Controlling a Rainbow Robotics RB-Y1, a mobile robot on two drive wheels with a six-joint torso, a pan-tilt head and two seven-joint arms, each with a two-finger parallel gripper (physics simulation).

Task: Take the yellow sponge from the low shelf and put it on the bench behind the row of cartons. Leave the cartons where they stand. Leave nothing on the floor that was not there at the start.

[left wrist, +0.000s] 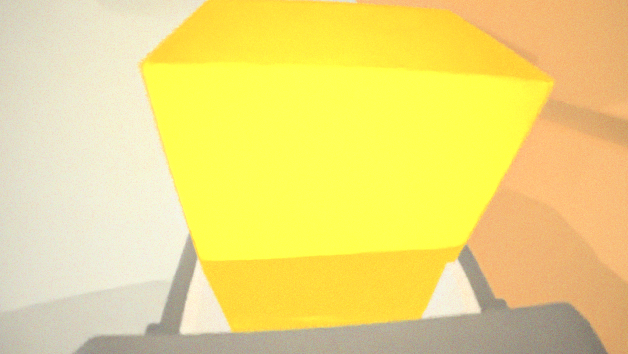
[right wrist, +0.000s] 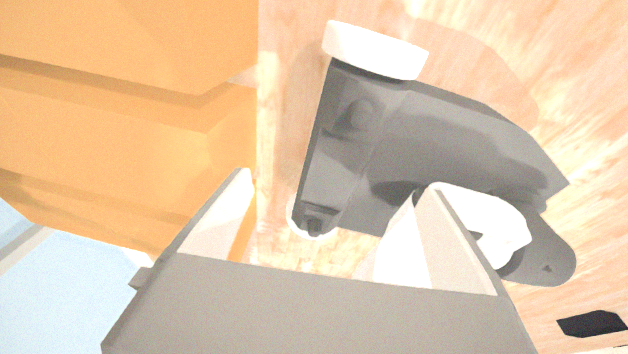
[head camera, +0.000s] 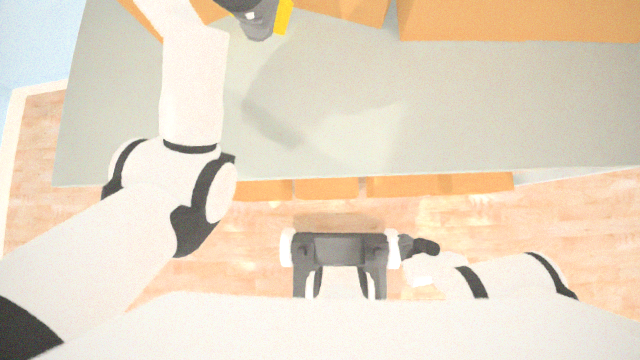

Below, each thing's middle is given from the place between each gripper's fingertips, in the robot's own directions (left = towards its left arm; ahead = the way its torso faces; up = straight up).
I see the yellow sponge (left wrist: 329, 166) 520 mm ahead of my right hand, 480 mm above it and 370 mm to the left of it.
My left hand is 2 cm below the yellow sponge, 1 cm to the right of it and 1 cm past it.
